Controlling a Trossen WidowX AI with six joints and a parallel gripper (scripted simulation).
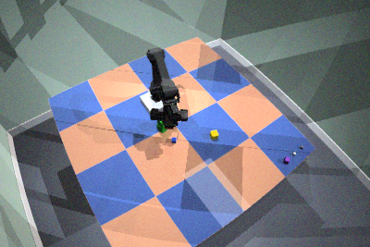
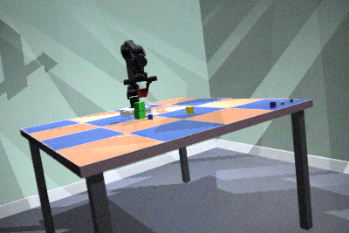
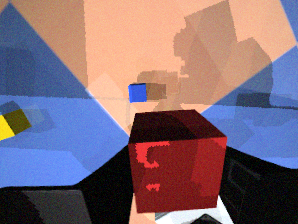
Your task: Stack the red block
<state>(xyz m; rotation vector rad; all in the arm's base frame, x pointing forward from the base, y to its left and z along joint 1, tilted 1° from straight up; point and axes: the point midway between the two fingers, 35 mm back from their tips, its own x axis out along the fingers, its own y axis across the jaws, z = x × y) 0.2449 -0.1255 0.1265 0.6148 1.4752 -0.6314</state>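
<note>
Now: gripper tip 40 mm short of the blue block and 120 mm above it. Round my gripper tip: yellow block (170 mm ahead, 190 mm to the left, 120 mm below); purple block (600 mm ahead, 370 mm to the left, 120 mm below); red block (10 mm above).
</note>
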